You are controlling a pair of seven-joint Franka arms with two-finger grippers.
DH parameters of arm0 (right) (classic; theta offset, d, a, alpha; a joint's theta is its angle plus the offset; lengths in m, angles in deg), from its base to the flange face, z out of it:
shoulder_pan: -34.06 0.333 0 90
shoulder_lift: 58.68 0 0 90
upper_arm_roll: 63.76 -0.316 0.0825 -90
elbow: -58.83 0 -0.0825 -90
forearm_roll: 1.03 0.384 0 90
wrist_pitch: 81.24 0 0.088 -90
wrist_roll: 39.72 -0.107 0 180
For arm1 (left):
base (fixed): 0 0 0 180
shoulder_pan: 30.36 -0.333 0 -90
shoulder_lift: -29.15 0 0 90
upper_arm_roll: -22.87 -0.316 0.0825 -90
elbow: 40.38 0 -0.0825 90
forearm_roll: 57.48 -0.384 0 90
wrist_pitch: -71.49 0 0.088 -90
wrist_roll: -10.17 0.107 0 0
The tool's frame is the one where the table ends.
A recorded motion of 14 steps. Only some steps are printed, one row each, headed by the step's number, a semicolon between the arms.
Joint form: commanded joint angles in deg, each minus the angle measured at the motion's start. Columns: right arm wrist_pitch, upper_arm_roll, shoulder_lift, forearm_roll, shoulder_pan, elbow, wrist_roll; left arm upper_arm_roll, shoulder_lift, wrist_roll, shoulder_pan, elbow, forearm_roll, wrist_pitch.
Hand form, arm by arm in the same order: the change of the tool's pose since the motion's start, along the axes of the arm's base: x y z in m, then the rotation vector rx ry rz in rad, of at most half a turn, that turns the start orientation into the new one. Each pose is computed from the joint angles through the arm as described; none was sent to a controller.
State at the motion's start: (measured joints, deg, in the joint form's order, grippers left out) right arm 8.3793 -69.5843 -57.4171 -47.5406 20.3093 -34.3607 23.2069; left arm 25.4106 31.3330 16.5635 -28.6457 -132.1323 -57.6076 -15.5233
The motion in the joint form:
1: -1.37 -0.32 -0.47 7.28 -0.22 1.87 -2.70; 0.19 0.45 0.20 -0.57 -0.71 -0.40 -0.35
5: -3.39 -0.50 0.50 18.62 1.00 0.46 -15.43; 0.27 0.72 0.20 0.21 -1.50 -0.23 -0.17
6: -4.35 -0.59 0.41 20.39 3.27 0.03 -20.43; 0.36 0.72 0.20 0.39 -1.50 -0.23 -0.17
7: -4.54 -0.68 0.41 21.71 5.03 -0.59 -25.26; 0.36 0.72 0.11 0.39 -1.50 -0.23 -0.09
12: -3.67 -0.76 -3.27 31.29 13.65 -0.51 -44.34; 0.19 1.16 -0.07 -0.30 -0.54 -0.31 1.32
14: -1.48 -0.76 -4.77 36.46 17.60 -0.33 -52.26; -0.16 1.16 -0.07 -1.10 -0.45 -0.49 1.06
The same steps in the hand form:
1: 0.0014 0.0093 0.0000 0.1192 -0.0559 -0.0517; -0.0016 0.0043 -0.0011 0.0072 -0.0020 0.0032
5: -0.0029 0.0406 -0.0168 0.2863 -0.1706 -0.2326; -0.0044 -0.0039 -0.0053 0.0055 0.0103 -0.0118
6: -0.0003 0.0650 -0.0239 0.3059 -0.1924 -0.2761; -0.0046 -0.0064 -0.0053 0.0056 0.0103 -0.0165
7: 0.0015 0.0844 -0.0302 0.3172 -0.2208 -0.3187; -0.0048 -0.0064 -0.0054 0.0058 0.0117 -0.0150
12: 0.0217 0.1840 -0.0701 0.4363 -0.2879 -0.4869; -0.0086 0.0020 0.0045 0.0074 0.0117 0.0034
14: 0.0269 0.2335 -0.0827 0.5114 -0.3168 -0.5574; -0.0074 0.0130 0.0056 0.0097 0.0055 0.0235

